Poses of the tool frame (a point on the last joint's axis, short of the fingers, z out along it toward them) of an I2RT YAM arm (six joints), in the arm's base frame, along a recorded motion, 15 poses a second.
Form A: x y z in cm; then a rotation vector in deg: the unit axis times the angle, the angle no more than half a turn.
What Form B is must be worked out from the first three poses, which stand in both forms.
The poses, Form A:
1: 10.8, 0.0, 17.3, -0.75, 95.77, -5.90
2: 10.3, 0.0, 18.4, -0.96, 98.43, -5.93
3: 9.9, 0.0, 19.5, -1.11, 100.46, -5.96
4: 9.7, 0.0, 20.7, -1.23, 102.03, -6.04
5: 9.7, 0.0, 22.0, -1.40, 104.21, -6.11
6: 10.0, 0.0, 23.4, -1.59, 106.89, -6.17
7: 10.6, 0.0, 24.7, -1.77, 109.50, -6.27
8: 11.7, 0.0, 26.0, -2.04, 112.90, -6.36
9: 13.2, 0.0, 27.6, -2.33, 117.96, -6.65
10: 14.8, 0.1, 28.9, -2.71, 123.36, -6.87
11: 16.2, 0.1, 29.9, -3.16, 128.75, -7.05
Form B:
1: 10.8, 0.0, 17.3, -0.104, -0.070, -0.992, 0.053, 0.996, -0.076
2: 10.3, 0.0, 18.4, -0.150, -0.071, -0.986, 0.048, 0.996, -0.079
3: 9.9, 0.0, 19.5, -0.185, -0.071, -0.980, 0.045, 0.996, -0.081
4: 9.7, 0.0, 20.7, -0.211, -0.072, -0.975, 0.043, 0.996, -0.083
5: 9.7, 0.0, 22.0, -0.248, -0.073, -0.966, 0.040, 0.995, -0.086
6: 10.0, 0.0, 23.4, -0.293, -0.074, -0.953, 0.036, 0.995, -0.089
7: 10.6, 0.0, 24.7, -0.337, -0.075, -0.939, 0.032, 0.995, -0.091
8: 11.7, 0.0, 26.0, -0.392, -0.077, -0.917, 0.027, 0.995, -0.095
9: 13.2, 0.0, 27.6, -0.472, -0.079, -0.878, 0.021, 0.995, -0.100
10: 14.8, 0.1, 28.9, -0.552, -0.080, -0.830, 0.012, 0.994, -0.104
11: 16.2, 0.1, 29.9, -0.628, -0.082, -0.774, 0.003, 0.994, -0.108
